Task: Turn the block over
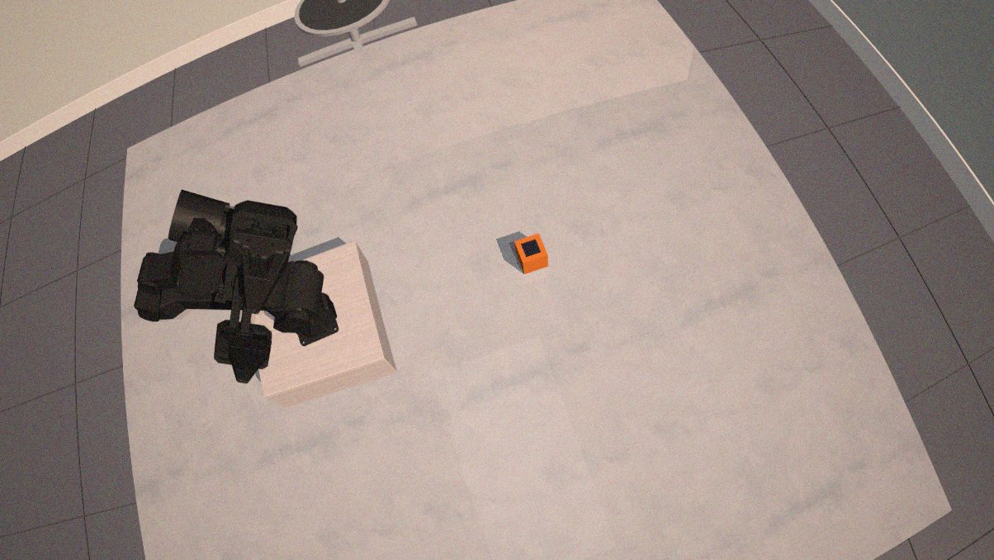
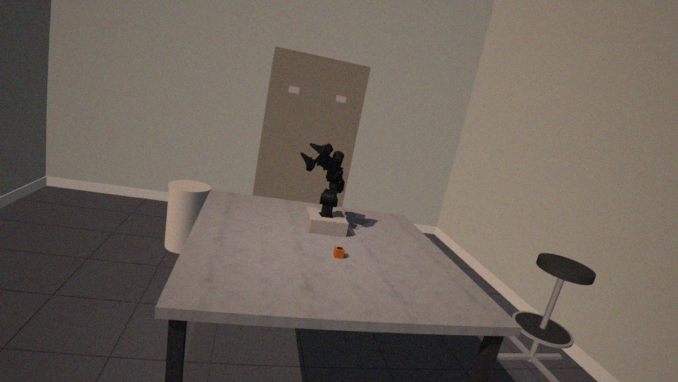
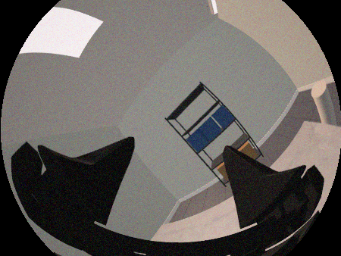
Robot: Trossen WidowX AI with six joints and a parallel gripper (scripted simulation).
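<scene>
Right now the orange block is 39 cm below my gripper tip, 33 cm ahead of it and 17 cm to the left of it.
</scene>
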